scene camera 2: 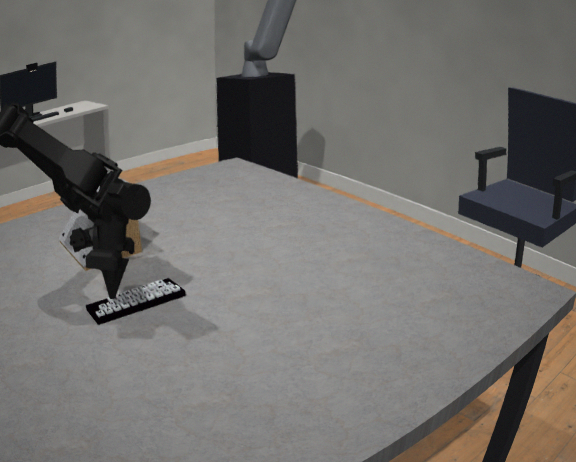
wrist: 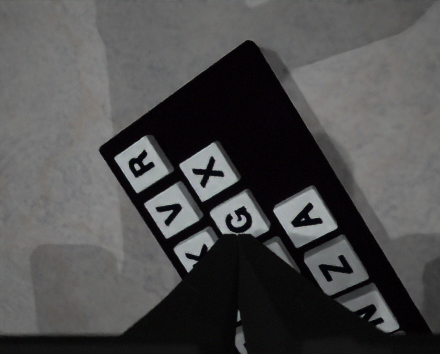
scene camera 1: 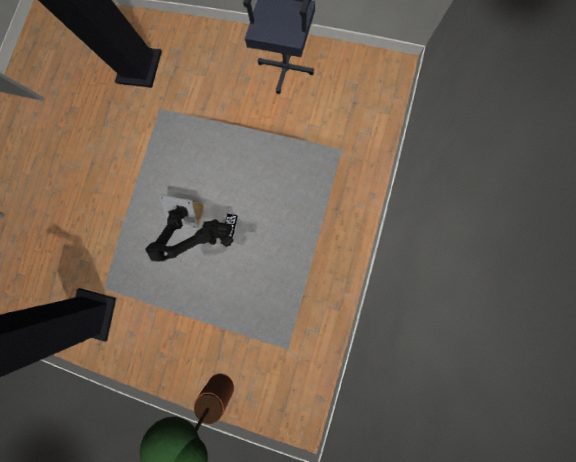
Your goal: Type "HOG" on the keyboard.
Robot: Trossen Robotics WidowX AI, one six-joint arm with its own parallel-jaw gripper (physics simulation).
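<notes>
A black keyboard with white letter keys lies on the grey table. In the wrist view its G key sits between the X key and a partly covered key. My gripper is shut with nothing between its fingers. It points down over the keyboard, and its tips overlap the lower edge of the G key in the wrist view. Whether the tips touch the key I cannot tell. The H and O keys cannot be made out; the fingers hide part of the keyboard.
The grey table bears the arm's base, with a white panel and a tan wedge-shaped piece behind the gripper. Beside the G key are the K, V, A and Z keys. A blue chair stands beyond the table.
</notes>
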